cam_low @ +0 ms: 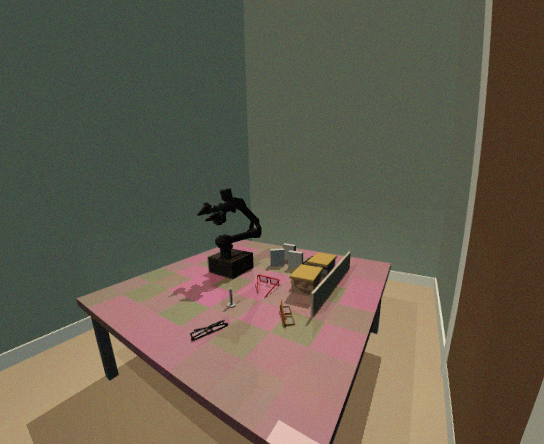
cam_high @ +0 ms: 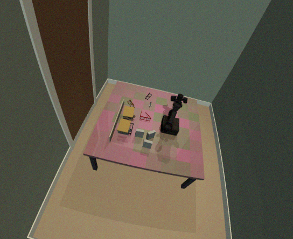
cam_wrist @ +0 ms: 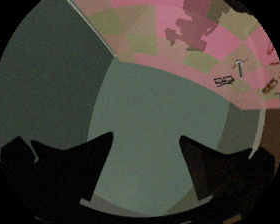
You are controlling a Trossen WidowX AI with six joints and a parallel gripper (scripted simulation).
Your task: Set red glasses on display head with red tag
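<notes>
Now: gripper tip 320 mm short of the small post, 100 mm to the left of it and 340 mm above it. The rest, counted from my gripper tip: grey backboard (630 mm ahead, 330 mm to the left, 310 mm below); then yellow display head (510 mm ahead, 210 mm to the left, 310 mm below).
</notes>
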